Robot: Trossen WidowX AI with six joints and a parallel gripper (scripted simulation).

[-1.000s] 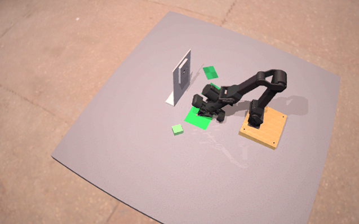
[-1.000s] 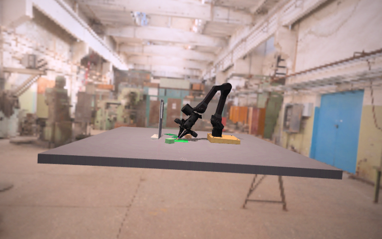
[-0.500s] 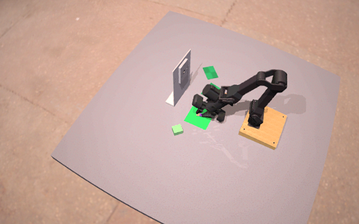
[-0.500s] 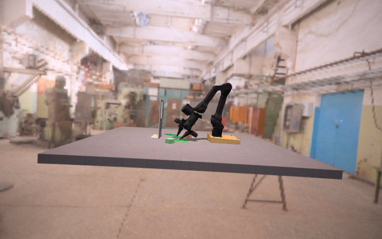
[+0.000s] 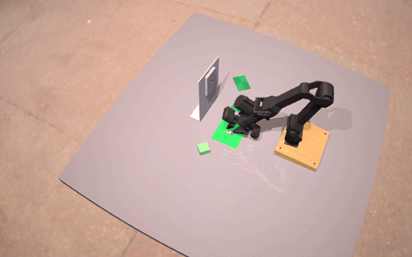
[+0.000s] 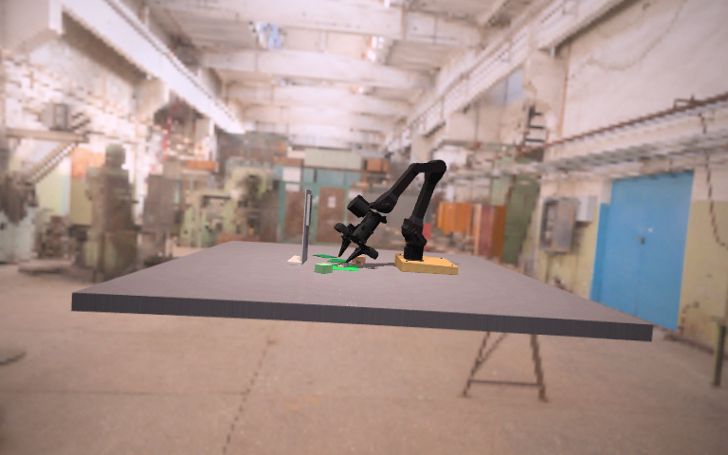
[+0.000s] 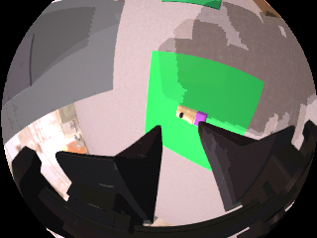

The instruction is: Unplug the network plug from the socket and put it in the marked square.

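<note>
The purple plug is 2 cm below my gripper tip. Also, from my gripper tip: bright green marked square: 3 cm below; brown block: 15 cm to the right, 9 cm behind, 2 cm below; light green block: 12 cm to the left, 8 cm ahead, 2 cm below.
</note>
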